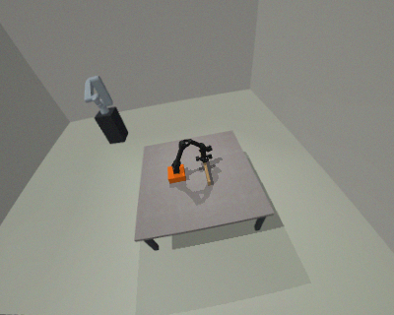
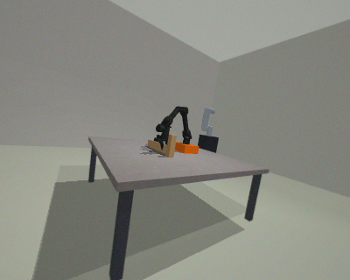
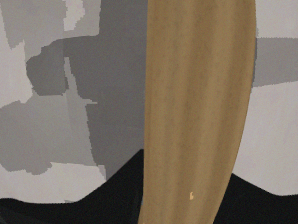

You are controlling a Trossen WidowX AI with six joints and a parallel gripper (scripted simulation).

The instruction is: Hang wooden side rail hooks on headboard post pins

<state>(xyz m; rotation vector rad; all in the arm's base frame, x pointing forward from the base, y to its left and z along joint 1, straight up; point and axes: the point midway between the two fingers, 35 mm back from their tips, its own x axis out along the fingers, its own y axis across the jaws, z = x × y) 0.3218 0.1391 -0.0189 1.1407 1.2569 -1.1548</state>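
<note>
Now: the upright headboard post 110 mm to the left of my gripper tip, 50 mm above it and 10 mm behind it.
</note>
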